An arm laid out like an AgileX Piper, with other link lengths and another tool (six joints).
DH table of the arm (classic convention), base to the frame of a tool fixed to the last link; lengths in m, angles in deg. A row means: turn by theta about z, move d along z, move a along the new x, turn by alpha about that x. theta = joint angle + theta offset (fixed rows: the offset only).
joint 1: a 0, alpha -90, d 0.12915, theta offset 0
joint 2: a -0.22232, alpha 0, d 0, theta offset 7.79
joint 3: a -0.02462, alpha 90, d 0, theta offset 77.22
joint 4: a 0, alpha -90, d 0.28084, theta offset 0
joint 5: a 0, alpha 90, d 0, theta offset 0
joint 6: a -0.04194, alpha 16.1, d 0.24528, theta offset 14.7
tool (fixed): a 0, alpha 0, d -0.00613, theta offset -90
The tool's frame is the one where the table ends.
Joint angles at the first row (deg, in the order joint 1, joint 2, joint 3, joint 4, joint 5, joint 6):
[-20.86 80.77 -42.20 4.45 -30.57 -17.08]
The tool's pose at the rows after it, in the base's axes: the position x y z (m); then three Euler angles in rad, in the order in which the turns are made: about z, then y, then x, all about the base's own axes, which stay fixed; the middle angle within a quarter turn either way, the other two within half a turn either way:
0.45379, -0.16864, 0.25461, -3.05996, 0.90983, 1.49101
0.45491, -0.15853, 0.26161, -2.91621, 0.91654, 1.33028
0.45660, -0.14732, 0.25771, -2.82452, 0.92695, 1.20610
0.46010, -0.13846, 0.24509, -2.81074, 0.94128, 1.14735
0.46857, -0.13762, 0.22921, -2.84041, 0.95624, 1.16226
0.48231, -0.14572, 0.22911, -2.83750, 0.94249, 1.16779
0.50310, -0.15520, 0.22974, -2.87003, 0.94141, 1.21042
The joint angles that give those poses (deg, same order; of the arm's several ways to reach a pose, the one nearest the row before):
[-19.52 84.59 -42.20 3.31 -40.45 -17.08]
[-18.59 88.18 -42.20 2.36 -49.55 -17.00]
[-18.05 92.34 -42.20 0.59 -57.36 -17.47]
[-17.68 96.05 -42.31 -0.70 -61.90 -19.19]
[-17.58 99.78 -43.81 -1.23 -63.09 -19.77]
[-17.58 103.20 -48.17 -0.35 -62.39 -19.77]
[-17.58 106.31 -54.10 0.32 -58.34 -19.61]

